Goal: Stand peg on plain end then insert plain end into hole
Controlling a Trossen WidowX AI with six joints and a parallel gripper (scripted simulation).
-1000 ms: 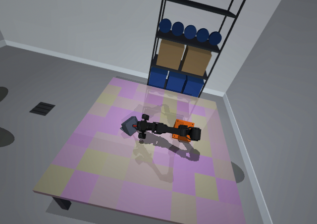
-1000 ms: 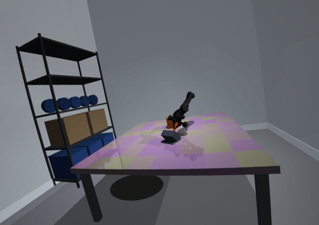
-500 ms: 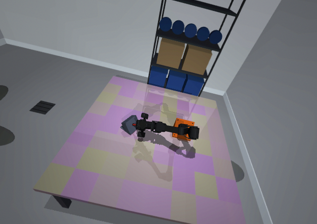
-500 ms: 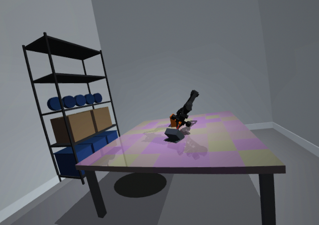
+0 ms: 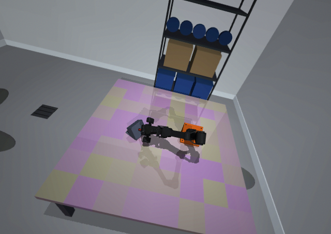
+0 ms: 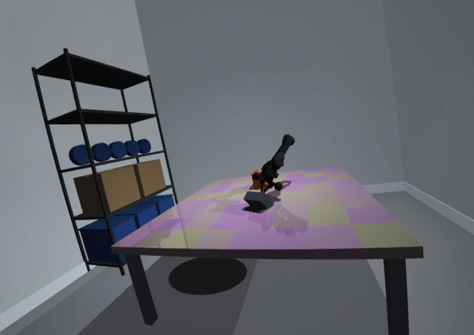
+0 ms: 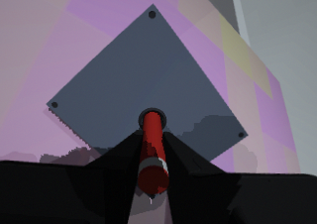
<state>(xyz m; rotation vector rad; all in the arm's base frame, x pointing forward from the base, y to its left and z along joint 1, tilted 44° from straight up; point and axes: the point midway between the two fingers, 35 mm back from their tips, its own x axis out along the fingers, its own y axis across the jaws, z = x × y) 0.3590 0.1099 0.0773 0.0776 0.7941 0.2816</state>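
Now: the sloped panel 40 mm ahead of my gripper tip, 30 mm below it and 20 mm to the right of it. From my gripper tip the other things lie so: red peg (10 mm behind, 10 mm above).
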